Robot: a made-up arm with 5 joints.
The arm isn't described. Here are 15 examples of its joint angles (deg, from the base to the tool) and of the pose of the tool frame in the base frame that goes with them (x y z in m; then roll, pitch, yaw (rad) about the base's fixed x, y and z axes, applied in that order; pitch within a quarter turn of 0, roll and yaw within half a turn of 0).
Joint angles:
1: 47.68 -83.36 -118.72 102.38 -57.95
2: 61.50 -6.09 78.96 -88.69 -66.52
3: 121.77 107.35 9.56 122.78 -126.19
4: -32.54 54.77 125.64 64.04 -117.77
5: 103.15 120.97 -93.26 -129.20 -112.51
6: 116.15 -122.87 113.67 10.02 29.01
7: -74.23 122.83 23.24 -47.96 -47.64
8: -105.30 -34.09 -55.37 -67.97 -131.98
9: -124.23 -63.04 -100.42 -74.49 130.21
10: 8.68 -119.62 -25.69 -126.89 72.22
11: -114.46 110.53 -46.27 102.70 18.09
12: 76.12 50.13 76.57 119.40 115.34
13: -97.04 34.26 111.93 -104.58 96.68
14: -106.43 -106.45 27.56 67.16 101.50
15: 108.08 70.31 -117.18 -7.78 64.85
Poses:
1: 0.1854 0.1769 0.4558 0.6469 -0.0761 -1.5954
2: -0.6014 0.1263 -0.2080 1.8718 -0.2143 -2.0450
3: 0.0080 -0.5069 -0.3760 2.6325 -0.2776 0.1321
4: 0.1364 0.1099 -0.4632 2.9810 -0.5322 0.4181
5: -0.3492 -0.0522 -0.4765 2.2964 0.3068 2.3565
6: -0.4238 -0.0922 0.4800 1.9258 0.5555 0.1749
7: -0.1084 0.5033 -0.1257 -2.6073 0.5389 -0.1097
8: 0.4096 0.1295 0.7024 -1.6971 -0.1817 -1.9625
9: 0.1197 -0.0622 0.5575 -2.8688 0.1996 -1.7593
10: -0.1355 -0.1939 0.1653 2.7213 0.5062 -1.6433
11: 0.6547 -0.0734 -0.2615 -0.9446 -0.1818 1.6569
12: -0.2312 -0.3941 -0.3931 0.9919 0.4509 0.7102
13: 0.3873 0.0245 -0.1595 -0.7512 0.5141 1.8428
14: 0.4146 0.5289 0.4292 -2.7172 -0.1815 -1.1868
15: -0.7403 -0.1335 0.0541 -0.5573 0.3234 -0.0424
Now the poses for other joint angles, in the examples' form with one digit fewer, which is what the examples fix.
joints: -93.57 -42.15 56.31 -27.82 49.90
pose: 0.566 0.197 0.050 2.329 -0.829 -3.052
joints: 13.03 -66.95 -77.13 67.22 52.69
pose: 0.017 -0.279 0.550 2.823 0.230 2.786
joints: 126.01 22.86 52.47 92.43 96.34
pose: 0.024 -0.666 -0.260 1.179 0.633 1.885
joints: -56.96 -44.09 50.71 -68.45 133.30
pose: 0.380 0.447 0.282 -1.920 -0.678 3.042
